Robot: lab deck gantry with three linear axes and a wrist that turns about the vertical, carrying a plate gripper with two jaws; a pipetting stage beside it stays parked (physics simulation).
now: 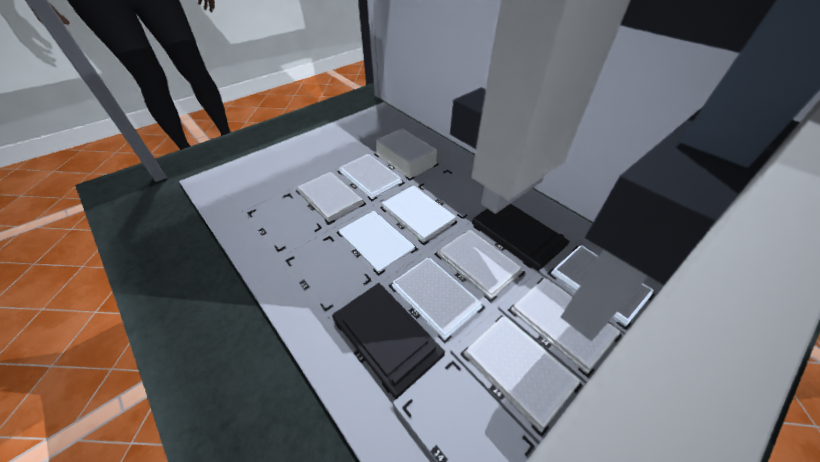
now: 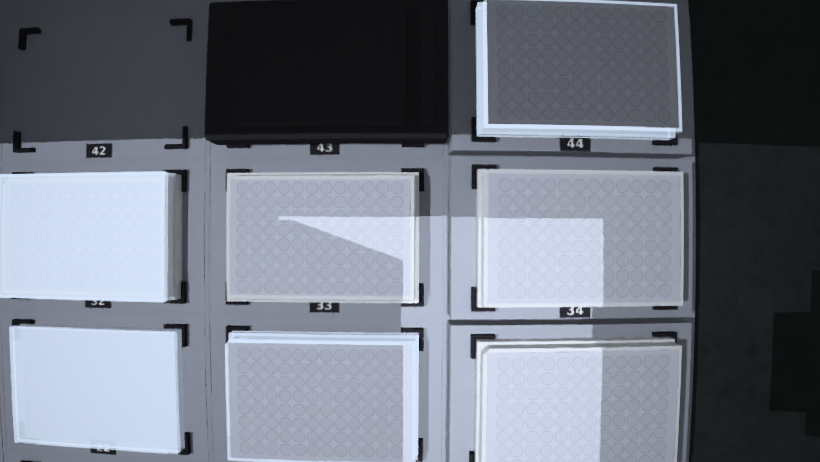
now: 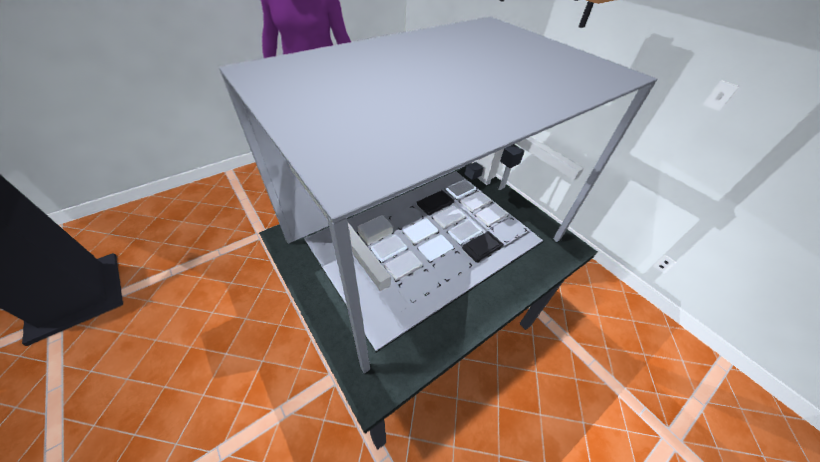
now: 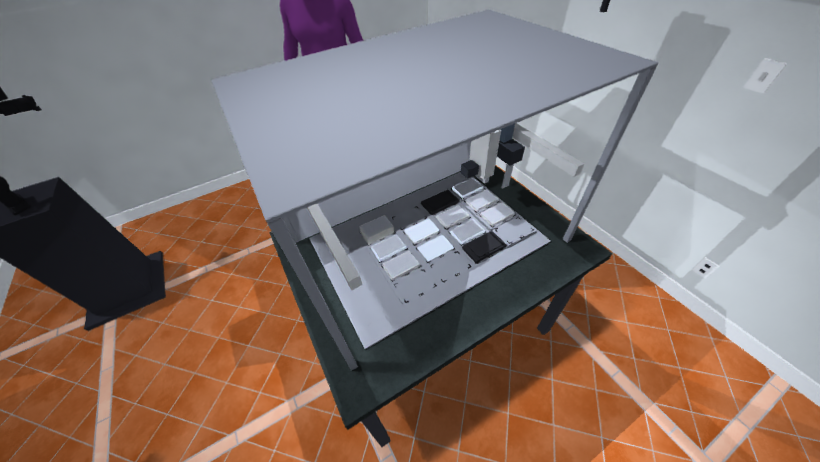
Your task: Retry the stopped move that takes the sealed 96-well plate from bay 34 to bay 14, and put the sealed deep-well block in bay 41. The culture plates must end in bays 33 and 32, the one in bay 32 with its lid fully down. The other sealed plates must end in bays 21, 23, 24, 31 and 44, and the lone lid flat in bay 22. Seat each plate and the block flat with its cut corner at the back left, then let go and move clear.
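Frame: origin at the robot's base, x left, y back, z up, level; millimetres.
Seen in the pictures: gripper, between the fingertips: (image 1: pixel 602 298) (image 3: pixel 492 181) (image 4: pixel 496 180); robot's base, origin of its link: (image 1: pixel 250 213) (image 3: pixel 412 302) (image 4: pixel 406 302).
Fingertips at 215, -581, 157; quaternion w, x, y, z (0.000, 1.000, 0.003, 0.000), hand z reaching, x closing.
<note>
Offsets run from my fingertips to a thing's top centre, as dx, dy, dz. "pt": to the spot under its first point.
The sealed plate {+42, +25, -128} (image 1: pixel 542 307) (image 2: pixel 539 258) lies flat in bay 34. Bay 14 {pt -170, +38, -142} (image 1: pixel 459 416) is bare. My gripper (image 1: pixel 582 325) (image 3: pixel 504 183) (image 4: pixel 506 182) is above the back right bays; one jaw shows, and its opening is hidden. The deep-well block {+149, +517, -115} (image 1: pixel 406 150) (image 4: pixel 376 229) sits in bay 41. Culture plates stand in bay 33 {pt +39, +187, -143} (image 2: pixel 321 241) and bay 32 {pt +42, +348, -143} (image 2: pixel 86 235); the lid fit is unclear. The lone lid {-65, +353, -149} (image 1: pixel 377 241) (image 2: pixel 97 387) is in bay 22. Other plates show in bays 21 {-65, +517, -143} (image 1: pixel 330 196), 31 (image 1: pixel 370 175), 23 (image 1: pixel 436 297), 24 (image 1: pixel 522 371) and 44 {+149, +25, -128} (image 2: pixel 579 68).
A black block {+150, +185, -126} (image 1: pixel 519 234) (image 2: pixel 321 68) fills bay 43, and another black block {-171, +185, -126} (image 1: pixel 387 335) fills bay 13. The grey pipetting stage (image 1: pixel 533 86) hangs beside my gripper, over the back of the deck. The enclosure's posts {pt -328, +851, +296} (image 3: pixel 348 298) stand at the table corners.
</note>
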